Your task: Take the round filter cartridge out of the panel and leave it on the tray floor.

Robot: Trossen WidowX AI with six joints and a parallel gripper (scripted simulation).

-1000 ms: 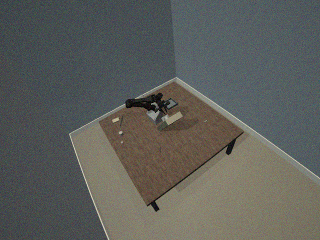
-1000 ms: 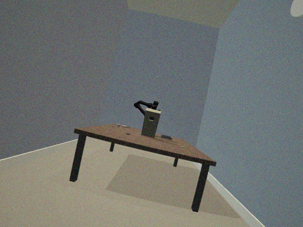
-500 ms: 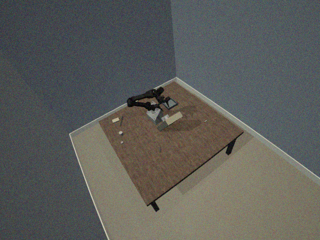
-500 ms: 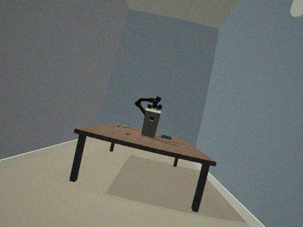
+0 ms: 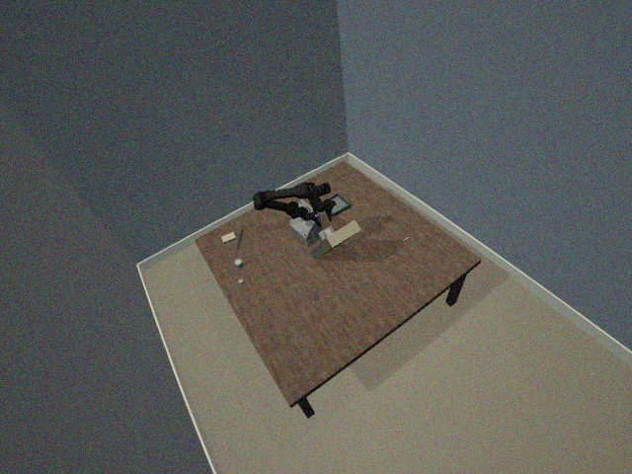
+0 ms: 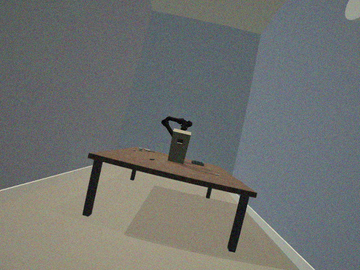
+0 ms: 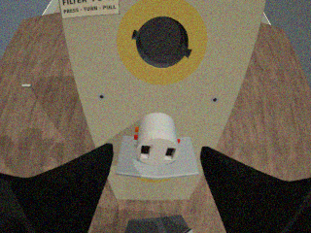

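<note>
My gripper tip is 1 cm short of the round filter cartridge and 6 cm above it. The rest, counted from my gripper tip: dark tray (28 cm behind, 32 cm to the left, 26 cm below).
</note>
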